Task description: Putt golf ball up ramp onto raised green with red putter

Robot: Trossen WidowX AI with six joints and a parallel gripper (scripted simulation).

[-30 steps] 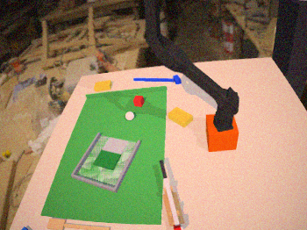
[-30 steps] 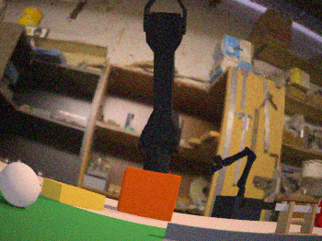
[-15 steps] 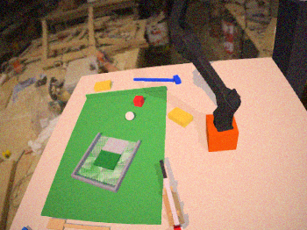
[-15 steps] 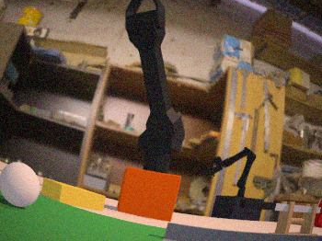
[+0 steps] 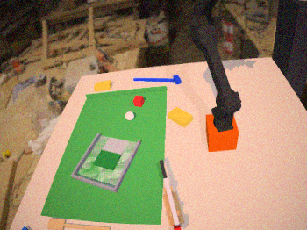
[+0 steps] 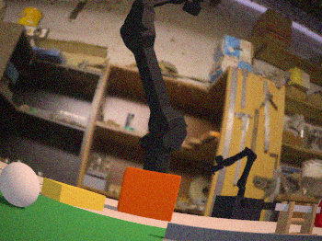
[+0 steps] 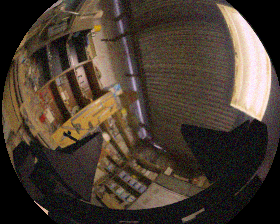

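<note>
Now: gripper tip 41 cm short of the red putter, 13 cm to the right of it and 75 cm above it. The rest, counted from my gripper tip: blue bar 36 cm ahead, 63 cm to the right, 80 cm below; small red block 49 cm ahead, 45 cm to the right, 79 cm below; white golf ball 54 cm ahead, 34 cm to the right, 79 cm below.
</note>
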